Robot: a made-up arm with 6 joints.
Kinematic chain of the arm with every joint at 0, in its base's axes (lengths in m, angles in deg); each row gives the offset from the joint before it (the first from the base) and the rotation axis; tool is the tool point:
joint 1: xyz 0 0 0.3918 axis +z
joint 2: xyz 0.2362 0 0 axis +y
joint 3: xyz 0 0 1.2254 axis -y
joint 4: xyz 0 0 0.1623 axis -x
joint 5: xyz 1.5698 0 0 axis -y
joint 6: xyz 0.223 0 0 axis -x
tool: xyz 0 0 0
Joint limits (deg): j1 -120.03..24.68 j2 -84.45..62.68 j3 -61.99..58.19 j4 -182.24..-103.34 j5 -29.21..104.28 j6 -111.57..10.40
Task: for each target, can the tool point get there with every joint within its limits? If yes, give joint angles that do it. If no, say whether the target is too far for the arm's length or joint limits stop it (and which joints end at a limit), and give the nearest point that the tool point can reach.
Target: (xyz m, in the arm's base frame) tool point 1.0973 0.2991 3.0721
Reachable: yes | joints 13.30 -6.74 41.87 -119.39 -11.48 -67.04
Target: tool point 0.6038 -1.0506 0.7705
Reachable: yes | joints -53.54 -19.19 -48.35 -141.52 88.38 -66.48
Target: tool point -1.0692 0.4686 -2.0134
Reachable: no: joint limits stop it (at a limit: joint 1, joint 2, joint 4) | nearest point -0.4403 -0.5167 -0.6772 | short by 1.775 m
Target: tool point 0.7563 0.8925 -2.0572
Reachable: no: joint limits stop it (at a limit: joint 1, joint 2) | nearest point 1.0312 0.5534 -0.8280 | short by 1.304 m
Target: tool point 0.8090 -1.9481 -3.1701
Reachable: no: too far | nearest point 0.6372 -1.5344 -0.8152 | short by 2.397 m
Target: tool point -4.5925 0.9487 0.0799
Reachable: no: too far | nearest point -2.4977 0.5160 1.3655 | short by 2.496 m
